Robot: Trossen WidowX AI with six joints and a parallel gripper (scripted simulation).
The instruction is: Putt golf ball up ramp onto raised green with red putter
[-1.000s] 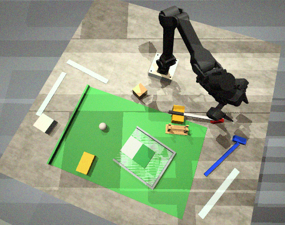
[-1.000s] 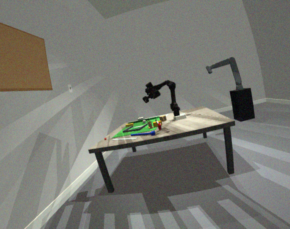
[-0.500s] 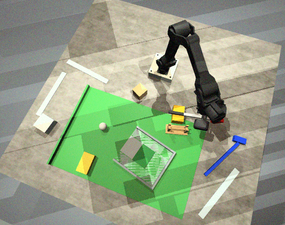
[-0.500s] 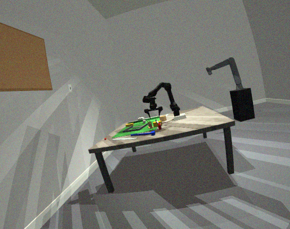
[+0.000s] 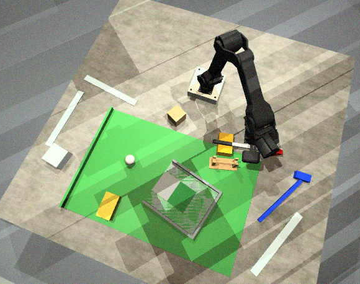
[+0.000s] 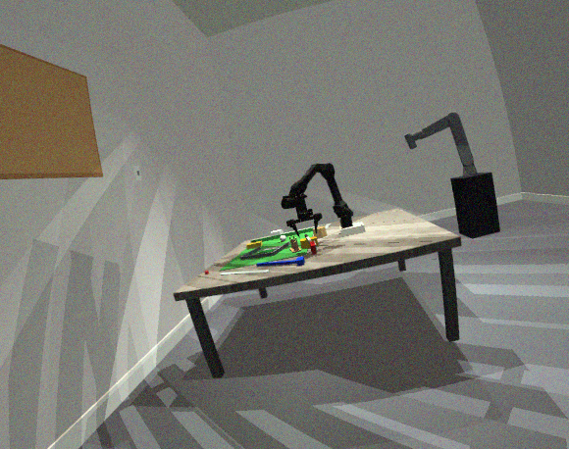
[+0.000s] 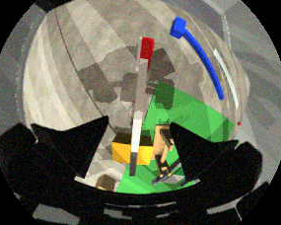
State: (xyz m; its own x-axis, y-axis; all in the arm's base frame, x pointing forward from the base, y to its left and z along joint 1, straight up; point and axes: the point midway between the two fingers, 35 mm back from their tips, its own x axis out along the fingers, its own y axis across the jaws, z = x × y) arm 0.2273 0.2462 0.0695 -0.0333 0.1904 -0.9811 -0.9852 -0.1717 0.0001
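My gripper tip is 210 mm short of the white golf ball, 460 mm to the left of it and 60 mm above it. From my gripper tip the other things lie so: blue putter (140 mm ahead, 200 mm to the left, 70 mm below); white block (300 mm ahead, 770 mm to the right, 60 mm below); tan cube (50 mm behind, 340 mm to the right, 50 mm below).
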